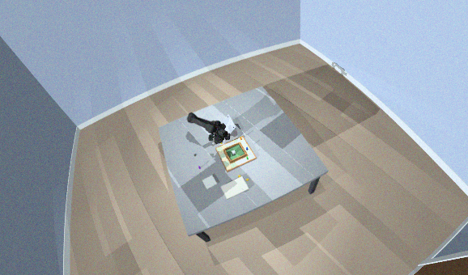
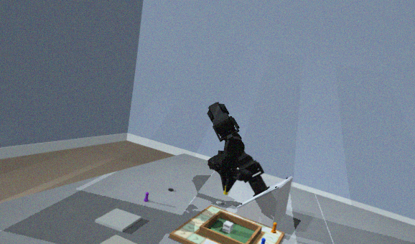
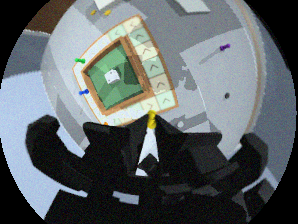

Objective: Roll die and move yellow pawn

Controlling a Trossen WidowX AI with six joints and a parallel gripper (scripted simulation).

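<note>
My gripper tip is 110 mm short of the white die, 70 mm above it and 60 mm to the right of it. Also, from my gripper tip: yellow pawn: 10 mm above; then green tray: 110 mm ahead, 90 mm below, 70 mm to the left; then orange pawn: 190 mm to the left, 70 mm below.
</note>
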